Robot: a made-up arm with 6 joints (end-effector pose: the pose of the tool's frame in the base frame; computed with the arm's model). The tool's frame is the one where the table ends.
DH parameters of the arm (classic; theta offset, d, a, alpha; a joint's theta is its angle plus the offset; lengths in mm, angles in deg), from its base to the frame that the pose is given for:
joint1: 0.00 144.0 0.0 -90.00
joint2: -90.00 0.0 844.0 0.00
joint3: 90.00 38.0 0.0 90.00
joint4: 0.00 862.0 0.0 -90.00
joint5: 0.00 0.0 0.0 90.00
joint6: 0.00 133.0 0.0 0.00
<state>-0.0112 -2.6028 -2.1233 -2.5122 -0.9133 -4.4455</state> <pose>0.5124 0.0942 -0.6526 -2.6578 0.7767 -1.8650</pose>
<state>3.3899 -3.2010 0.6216 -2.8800 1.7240 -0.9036</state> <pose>0.2832 0.0677 -1.4783 2.0121 -0.4755 -1.8154</pose>
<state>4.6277 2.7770 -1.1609 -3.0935 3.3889 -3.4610</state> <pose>-0.0479 -1.0314 -0.7102 2.0872 -1.1530 2.5662</pose>
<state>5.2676 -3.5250 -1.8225 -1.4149 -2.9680 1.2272</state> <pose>0.5271 -0.7346 -0.2022 -2.4351 0.7379 -0.3203</pose>
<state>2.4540 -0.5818 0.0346 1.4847 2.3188 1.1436</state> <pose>0.5773 -0.6490 1.5124 2.5321 0.8387 -0.3798</pose>
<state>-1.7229 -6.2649 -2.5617 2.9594 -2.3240 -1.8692</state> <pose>0.0956 0.4888 0.4044 -0.1877 -0.1641 -0.2956</pose>
